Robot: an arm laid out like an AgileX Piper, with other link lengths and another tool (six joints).
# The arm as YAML. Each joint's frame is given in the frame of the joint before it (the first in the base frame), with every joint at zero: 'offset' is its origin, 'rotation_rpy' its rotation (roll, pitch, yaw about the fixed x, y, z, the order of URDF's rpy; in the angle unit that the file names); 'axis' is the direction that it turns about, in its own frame. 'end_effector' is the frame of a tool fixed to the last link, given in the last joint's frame.
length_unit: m
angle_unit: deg
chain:
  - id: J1
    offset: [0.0, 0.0, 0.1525]
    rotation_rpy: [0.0, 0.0, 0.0]
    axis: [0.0, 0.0, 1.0]
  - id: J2
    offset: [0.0, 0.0, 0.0]
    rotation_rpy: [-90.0, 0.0, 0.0]
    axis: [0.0, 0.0, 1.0]
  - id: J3
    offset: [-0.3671, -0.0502, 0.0]
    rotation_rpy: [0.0, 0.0, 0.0]
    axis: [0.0, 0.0, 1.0]
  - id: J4
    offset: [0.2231, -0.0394, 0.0]
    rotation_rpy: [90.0, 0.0, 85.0]
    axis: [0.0, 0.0, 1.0]
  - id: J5
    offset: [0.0, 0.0, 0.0]
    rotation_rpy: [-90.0, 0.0, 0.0]
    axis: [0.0, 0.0, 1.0]
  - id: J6
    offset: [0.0, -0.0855, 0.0]
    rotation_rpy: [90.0, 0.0, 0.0]
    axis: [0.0, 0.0, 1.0]
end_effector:
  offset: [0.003, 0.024, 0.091]
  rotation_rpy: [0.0, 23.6, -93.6]
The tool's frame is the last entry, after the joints.
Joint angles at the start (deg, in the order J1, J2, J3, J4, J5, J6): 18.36 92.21 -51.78 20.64 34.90 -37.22
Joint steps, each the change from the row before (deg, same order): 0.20 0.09 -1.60 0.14 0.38 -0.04; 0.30 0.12 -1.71 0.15 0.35 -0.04; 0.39 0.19 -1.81 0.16 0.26 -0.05; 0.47 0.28 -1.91 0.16 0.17 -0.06; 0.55 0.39 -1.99 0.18 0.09 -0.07; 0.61 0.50 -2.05 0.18 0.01 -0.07; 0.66 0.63 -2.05 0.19 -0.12 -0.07; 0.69 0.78 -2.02 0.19 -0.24 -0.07; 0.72 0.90 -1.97 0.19 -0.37 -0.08; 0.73 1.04 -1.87 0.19 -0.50 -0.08; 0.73 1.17 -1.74 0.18 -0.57 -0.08; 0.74 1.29 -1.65 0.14 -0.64 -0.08
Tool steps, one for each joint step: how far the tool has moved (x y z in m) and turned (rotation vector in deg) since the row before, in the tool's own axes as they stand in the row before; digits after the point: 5 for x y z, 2 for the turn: 0.00236 -0.00861 -0.00236 1.19 0.20 0.07; 0.00207 -0.00942 -0.00250 1.32 0.20 0.01; 0.00182 -0.01025 -0.00232 1.45 0.22 -0.03; 0.00157 -0.01102 -0.00198 1.55 0.23 -0.07; 0.00116 -0.01166 -0.00149 1.62 0.21 -0.11; 0.00078 -0.01211 -0.00088 1.65 0.20 -0.13; 0.00030 -0.01227 0.00004 1.65 0.19 -0.13; -0.00023 -0.01211 0.00120 1.58 0.16 -0.14; -0.00078 -0.01186 0.00225 1.53 0.15 -0.14; -0.00142 -0.01120 0.00357 1.41 0.13 -0.14; -0.00217 -0.01014 0.00484 1.22 0.07 -0.15; -0.00286 -0.00924 0.00599 1.08 0.04 -0.20
